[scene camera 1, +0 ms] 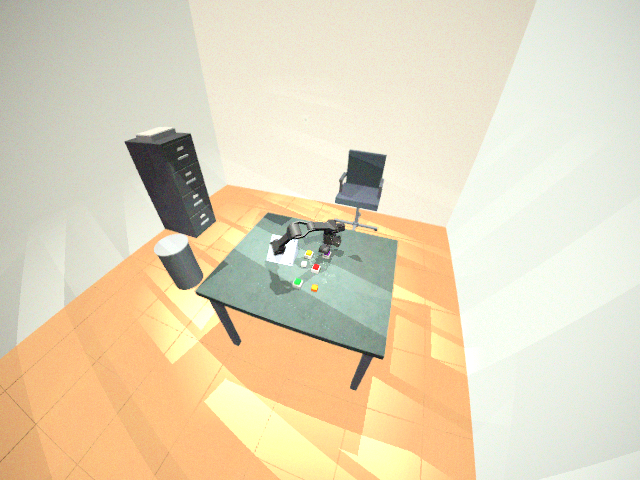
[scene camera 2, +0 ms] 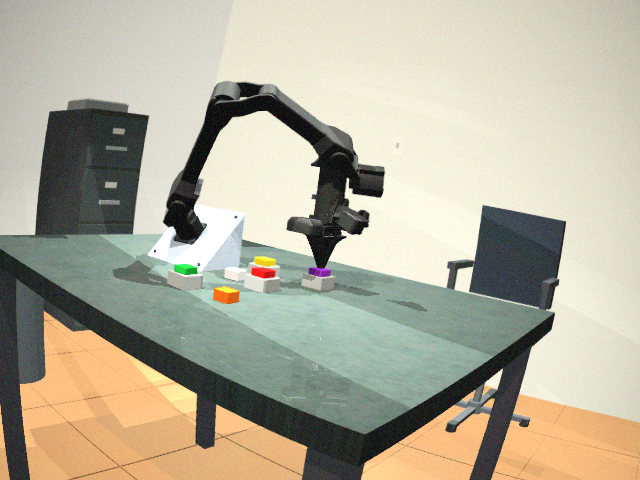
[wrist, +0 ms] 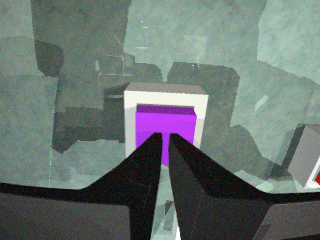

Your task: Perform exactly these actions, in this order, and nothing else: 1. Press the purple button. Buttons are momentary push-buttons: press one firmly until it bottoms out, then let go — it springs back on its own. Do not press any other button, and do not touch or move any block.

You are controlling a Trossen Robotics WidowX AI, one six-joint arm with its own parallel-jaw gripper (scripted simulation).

Labels:
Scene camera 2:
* my gripper: 320, 268
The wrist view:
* my gripper: 165, 140
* purple button: 149, 118

